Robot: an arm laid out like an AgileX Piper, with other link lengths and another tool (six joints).
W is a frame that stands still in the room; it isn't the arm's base.
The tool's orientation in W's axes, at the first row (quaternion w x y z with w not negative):
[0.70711, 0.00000, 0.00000, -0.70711]
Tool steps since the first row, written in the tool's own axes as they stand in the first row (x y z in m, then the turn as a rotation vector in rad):
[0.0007, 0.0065, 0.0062, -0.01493, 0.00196, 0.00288]
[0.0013, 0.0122, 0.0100, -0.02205, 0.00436, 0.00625]
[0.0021, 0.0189, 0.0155, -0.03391, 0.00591, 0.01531]
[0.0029, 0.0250, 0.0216, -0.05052, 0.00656, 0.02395]
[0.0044, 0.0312, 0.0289, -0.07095, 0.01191, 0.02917]
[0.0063, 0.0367, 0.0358, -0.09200, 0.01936, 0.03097]
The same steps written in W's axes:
[0.0065, -0.0007, 0.0062, 0.00196, 0.01493, 0.00288]
[0.0122, -0.0013, 0.0100, 0.00436, 0.02205, 0.00625]
[0.0189, -0.0021, 0.0155, 0.00591, 0.03391, 0.01531]
[0.0250, -0.0029, 0.0216, 0.00656, 0.05052, 0.02395]
[0.0312, -0.0044, 0.0289, 0.01191, 0.07095, 0.02917]
[0.0367, -0.0063, 0.0358, 0.01936, 0.09200, 0.03097]

